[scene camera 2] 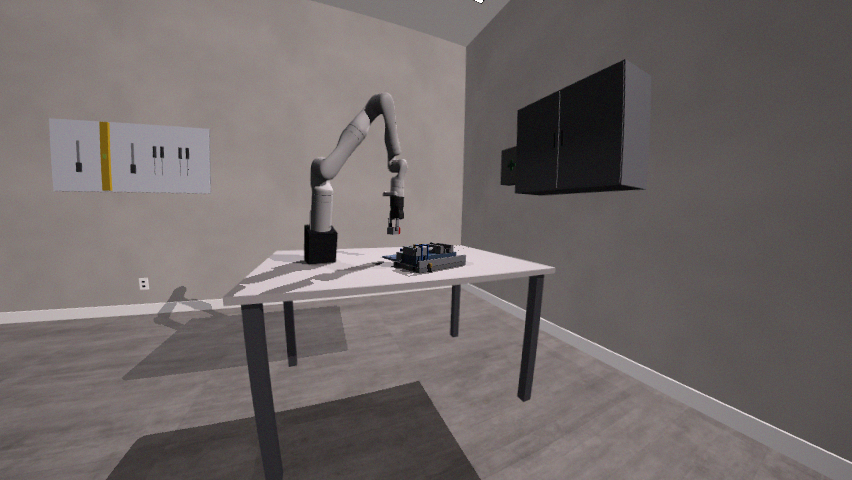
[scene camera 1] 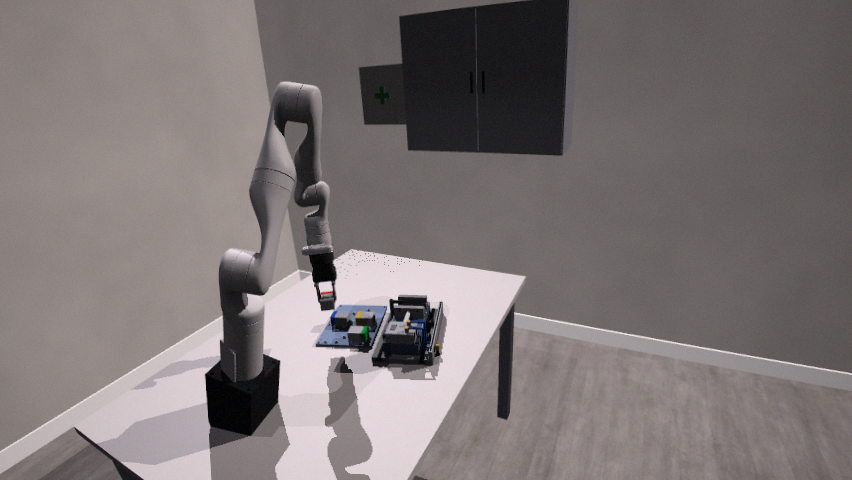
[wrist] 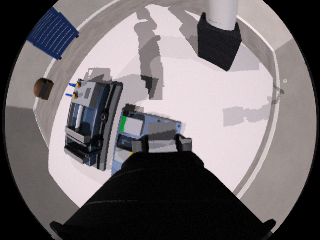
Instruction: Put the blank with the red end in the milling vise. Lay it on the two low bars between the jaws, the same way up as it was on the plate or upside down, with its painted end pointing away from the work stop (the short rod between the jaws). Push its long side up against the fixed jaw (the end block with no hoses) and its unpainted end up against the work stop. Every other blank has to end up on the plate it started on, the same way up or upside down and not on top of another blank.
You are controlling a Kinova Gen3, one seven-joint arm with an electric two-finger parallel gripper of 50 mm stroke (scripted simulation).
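A plate (scene camera 1: 330,334) is visible, and the wrist view has it too (wrist: 121,137). Vise (wrist: 88,115) visible; my gripper (wrist: 162,140) likewise.
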